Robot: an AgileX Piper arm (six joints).
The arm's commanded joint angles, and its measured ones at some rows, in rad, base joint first. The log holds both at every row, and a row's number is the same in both.
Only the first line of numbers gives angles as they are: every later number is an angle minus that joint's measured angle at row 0.
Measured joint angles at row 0:
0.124, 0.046, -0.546, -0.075, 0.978, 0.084
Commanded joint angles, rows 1 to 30:
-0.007, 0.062, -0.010, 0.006, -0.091, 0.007
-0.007, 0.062, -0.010, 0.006, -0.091, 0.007
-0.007, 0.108, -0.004, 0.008, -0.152, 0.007
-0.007, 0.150, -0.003, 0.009, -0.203, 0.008
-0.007, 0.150, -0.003, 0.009, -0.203, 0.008
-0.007, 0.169, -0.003, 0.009, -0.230, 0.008
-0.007, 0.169, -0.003, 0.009, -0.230, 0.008
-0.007, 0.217, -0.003, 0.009, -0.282, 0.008
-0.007, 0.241, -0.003, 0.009, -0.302, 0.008
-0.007, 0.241, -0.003, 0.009, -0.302, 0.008
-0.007, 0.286, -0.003, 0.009, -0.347, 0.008
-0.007, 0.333, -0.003, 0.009, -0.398, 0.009
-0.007, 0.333, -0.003, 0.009, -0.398, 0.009
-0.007, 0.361, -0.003, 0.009, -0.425, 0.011
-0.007, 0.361, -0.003, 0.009, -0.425, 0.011
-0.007, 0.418, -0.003, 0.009, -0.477, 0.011
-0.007, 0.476, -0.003, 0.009, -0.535, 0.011
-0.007, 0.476, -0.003, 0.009, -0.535, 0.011
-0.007, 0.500, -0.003, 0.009, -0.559, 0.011
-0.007, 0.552, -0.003, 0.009, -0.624, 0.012
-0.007, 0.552, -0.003, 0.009, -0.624, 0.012
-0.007, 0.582, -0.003, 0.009, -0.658, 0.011
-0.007, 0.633, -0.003, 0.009, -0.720, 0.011
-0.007, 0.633, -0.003, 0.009, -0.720, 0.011
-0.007, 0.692, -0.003, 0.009, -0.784, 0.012
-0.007, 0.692, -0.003, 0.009, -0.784, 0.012
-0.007, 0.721, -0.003, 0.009, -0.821, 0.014
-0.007, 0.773, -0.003, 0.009, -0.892, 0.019
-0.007, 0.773, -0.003, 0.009, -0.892, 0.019
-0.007, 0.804, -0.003, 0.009, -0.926, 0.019
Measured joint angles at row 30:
0.000, 0.743, -0.003, 0.006, -0.826, 0.012
